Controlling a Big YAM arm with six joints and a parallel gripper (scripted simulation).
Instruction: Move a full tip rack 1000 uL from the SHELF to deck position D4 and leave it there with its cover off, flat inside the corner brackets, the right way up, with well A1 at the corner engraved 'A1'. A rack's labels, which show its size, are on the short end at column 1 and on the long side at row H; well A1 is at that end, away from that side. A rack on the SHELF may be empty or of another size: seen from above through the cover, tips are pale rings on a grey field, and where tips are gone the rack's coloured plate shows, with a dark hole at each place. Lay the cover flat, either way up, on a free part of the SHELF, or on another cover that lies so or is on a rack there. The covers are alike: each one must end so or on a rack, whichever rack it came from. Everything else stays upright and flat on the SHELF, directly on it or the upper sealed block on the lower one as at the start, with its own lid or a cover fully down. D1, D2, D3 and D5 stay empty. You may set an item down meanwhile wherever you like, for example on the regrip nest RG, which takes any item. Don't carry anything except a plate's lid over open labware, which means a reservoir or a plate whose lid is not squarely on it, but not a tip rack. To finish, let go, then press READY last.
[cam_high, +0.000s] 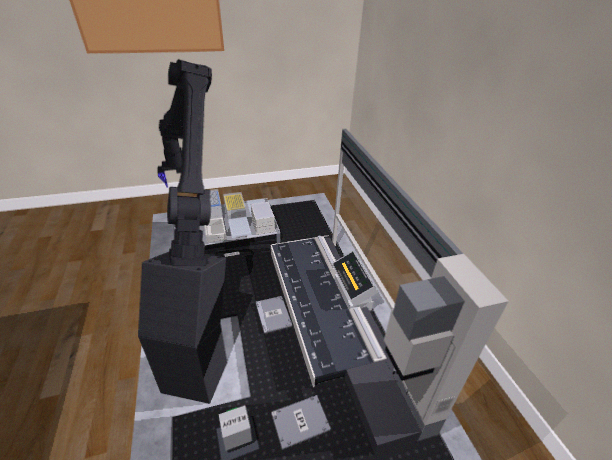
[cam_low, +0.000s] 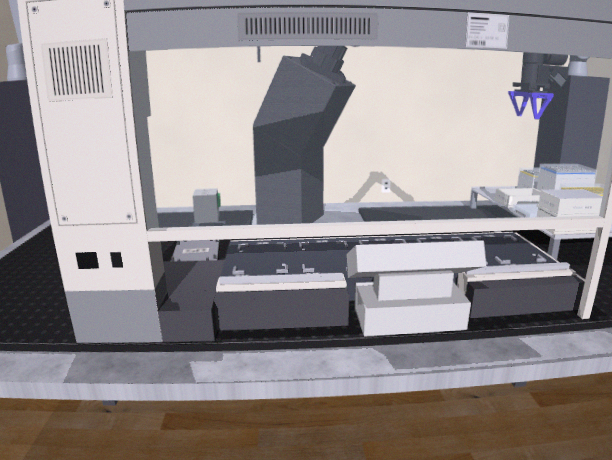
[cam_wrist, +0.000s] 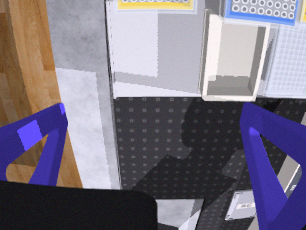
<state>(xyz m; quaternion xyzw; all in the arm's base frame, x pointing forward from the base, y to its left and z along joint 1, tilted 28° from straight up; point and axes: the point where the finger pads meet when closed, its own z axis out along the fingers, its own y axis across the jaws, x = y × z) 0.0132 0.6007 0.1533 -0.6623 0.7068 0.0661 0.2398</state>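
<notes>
Right now my hand is 170 mm above the tip rack, 120 mm short of it and 70 mm to the right of it. From my hand the other things lie so: shelf label 290 mm below, 160 mm ahead, 150 mm to the right; shelf 240 mm below, 160 mm ahead, 10 mm to the left; white tray 230 mm below, 110 mm ahead, 60 mm to the right.
</notes>
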